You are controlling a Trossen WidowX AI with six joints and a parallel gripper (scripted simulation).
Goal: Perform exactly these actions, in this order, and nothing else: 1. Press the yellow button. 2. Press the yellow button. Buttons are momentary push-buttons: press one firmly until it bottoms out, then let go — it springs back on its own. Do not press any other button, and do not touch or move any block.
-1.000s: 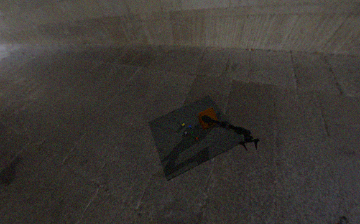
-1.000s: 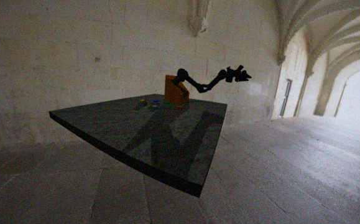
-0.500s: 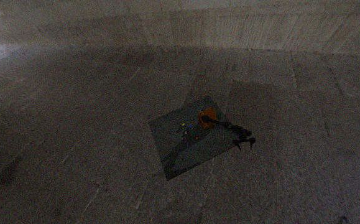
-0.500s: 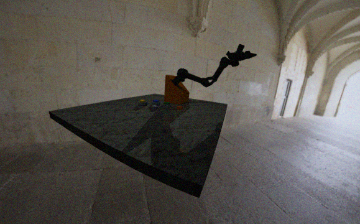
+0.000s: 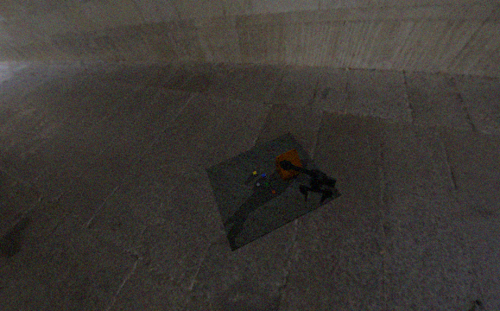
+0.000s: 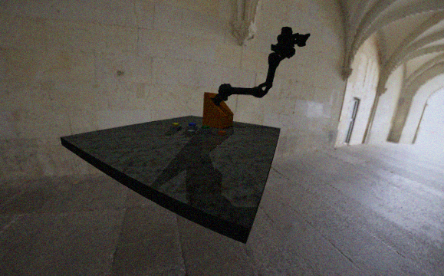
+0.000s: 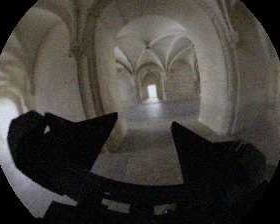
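The yellow button is 610 mm to the right of my gripper tip, 530 mm below it and 220 mm ahead of it. Round my gripper tip: blue button 550 mm to the right, 530 mm below, 140 mm ahead; small orange block 550 mm below, 360 mm to the right, 110 mm ahead.
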